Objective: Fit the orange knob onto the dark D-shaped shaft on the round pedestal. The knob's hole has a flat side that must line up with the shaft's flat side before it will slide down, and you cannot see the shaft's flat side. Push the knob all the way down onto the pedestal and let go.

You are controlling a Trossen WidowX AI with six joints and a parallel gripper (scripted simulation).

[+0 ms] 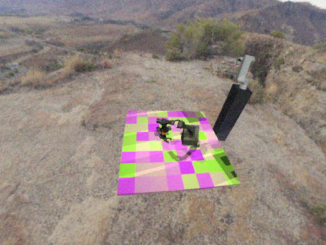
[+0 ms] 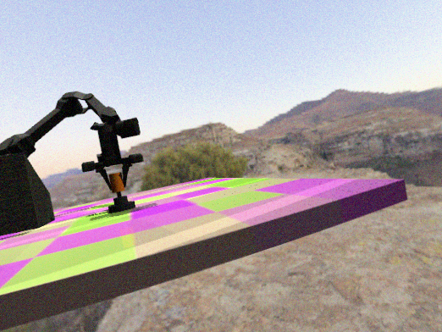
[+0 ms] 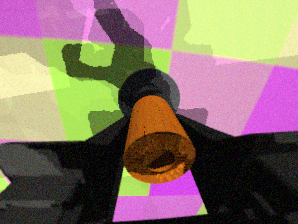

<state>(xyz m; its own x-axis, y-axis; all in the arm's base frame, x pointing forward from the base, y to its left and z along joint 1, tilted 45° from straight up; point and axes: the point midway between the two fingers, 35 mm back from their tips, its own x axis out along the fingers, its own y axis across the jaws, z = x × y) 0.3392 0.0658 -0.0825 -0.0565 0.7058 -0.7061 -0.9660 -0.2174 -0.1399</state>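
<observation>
The orange knob is 2 cm above my gripper tip. Also, from my gripper tip: round dark pedestal 4 cm below.
</observation>
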